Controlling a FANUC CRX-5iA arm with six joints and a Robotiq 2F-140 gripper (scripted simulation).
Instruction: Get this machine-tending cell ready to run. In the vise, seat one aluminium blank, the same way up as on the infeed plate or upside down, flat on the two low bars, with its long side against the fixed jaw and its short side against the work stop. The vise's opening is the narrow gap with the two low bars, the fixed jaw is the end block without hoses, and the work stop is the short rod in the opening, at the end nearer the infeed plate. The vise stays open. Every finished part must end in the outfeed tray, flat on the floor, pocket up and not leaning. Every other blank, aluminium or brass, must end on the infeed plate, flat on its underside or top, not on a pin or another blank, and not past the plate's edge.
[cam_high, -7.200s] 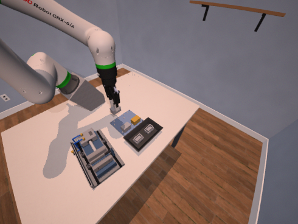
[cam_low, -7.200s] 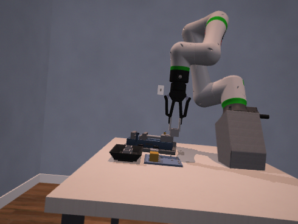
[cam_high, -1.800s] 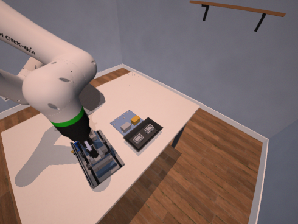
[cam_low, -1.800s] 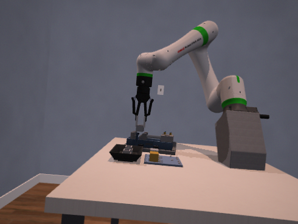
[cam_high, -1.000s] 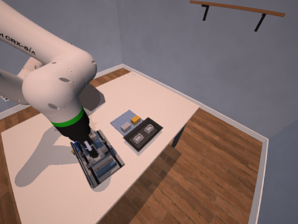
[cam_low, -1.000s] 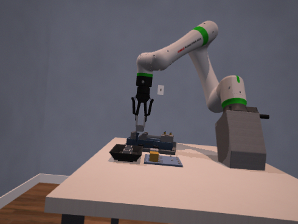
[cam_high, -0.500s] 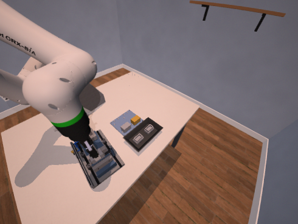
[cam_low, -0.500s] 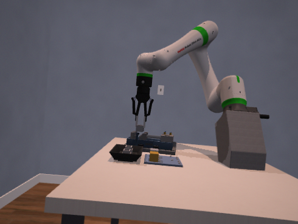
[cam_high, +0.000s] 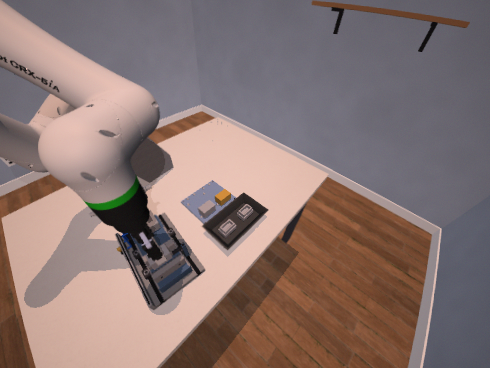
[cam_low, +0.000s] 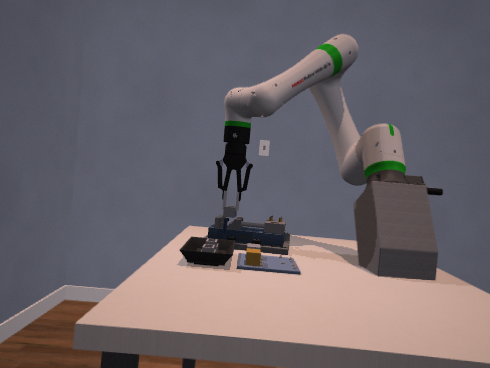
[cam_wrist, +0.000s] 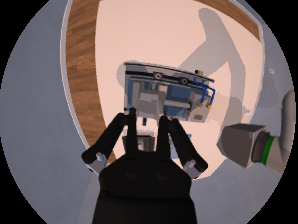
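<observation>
The vise is 7 cm behind my hand, 2 cm to the left of it and 11 cm below it. The rest, counted from my hand: brass blank 6 cm behind, 35 cm to the left, 13 cm below.
</observation>
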